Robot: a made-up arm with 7 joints.
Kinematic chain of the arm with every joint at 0, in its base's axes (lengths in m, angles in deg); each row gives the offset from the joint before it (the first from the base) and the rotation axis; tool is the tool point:
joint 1: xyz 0 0 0.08 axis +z
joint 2: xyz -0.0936 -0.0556 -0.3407 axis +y
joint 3: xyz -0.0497 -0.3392 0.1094 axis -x
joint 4: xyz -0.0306 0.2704 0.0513 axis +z
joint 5: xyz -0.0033 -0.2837 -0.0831 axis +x
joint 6: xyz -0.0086 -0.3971 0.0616 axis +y
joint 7: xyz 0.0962 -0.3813 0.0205 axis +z
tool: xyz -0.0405 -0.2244 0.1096
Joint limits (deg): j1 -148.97..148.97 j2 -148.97..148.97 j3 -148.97..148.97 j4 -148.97..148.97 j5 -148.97..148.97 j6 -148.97..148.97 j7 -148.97..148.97
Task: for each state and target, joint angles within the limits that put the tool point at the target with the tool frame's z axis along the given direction. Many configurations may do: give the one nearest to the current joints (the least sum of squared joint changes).
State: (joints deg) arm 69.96 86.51 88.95 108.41 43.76 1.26 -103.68
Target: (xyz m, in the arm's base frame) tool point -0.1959 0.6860 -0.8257 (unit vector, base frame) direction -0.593 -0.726 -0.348
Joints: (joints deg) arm 134.17 57.64 107.00 70.30 13.04 4.18 -89.58
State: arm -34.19 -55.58 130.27 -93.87 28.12 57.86 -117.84
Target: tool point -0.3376 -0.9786 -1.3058 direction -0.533 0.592 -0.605
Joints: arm -12.42 -50.16 99.26 -126.89 53.47 42.39 -82.14
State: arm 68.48 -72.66 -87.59 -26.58 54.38 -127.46 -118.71
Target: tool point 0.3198 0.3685 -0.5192 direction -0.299 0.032 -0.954
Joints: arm 68.50 -96.77 -67.89 -9.27 33.89 -103.68 -111.59
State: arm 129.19 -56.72 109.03 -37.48 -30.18 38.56 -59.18
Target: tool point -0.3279 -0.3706 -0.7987 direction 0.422 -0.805 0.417
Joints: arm 123.24 -93.94 88.75 -74.95 -65.50 75.00 -44.82
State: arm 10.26 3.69 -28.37 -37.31 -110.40 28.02 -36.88
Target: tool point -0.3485 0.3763 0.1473 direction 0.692 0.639 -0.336
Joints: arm 32.57 -11.25 3.94 -7.74 -147.88 54.01 -21.67
